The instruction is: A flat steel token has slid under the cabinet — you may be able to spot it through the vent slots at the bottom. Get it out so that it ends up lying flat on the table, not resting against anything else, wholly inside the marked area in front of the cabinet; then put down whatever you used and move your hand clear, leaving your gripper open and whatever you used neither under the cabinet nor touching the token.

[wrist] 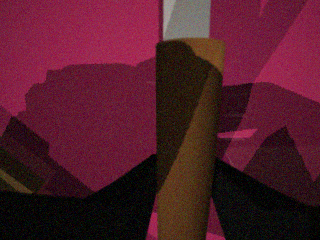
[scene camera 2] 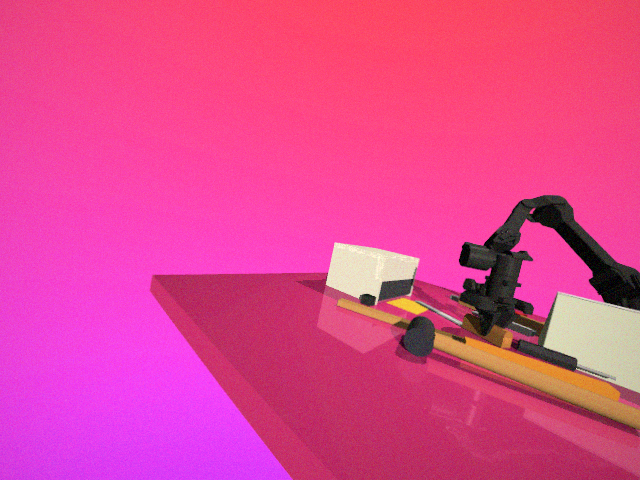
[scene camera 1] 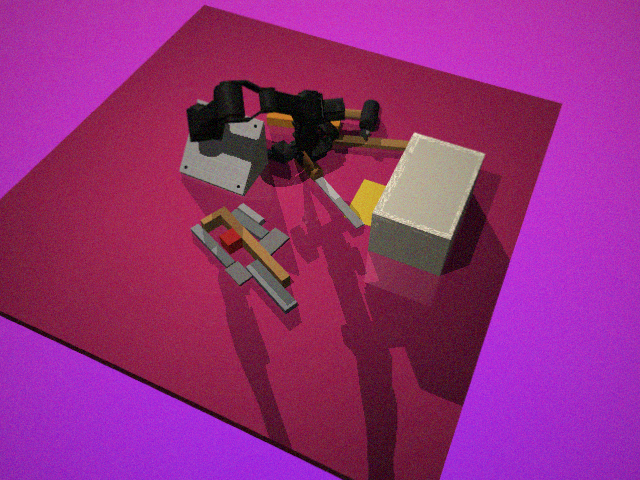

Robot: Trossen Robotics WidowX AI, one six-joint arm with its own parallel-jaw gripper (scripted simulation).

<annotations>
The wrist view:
my gripper
long metal-ended tool: held by my gripper
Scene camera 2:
my gripper
long metal-ended tool
wooden stick
black-handled screwdriver
cream cabinet
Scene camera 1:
my gripper
long metal-ended tool
brown l-shaped piece
wooden stick
cream cabinet
</annotations>
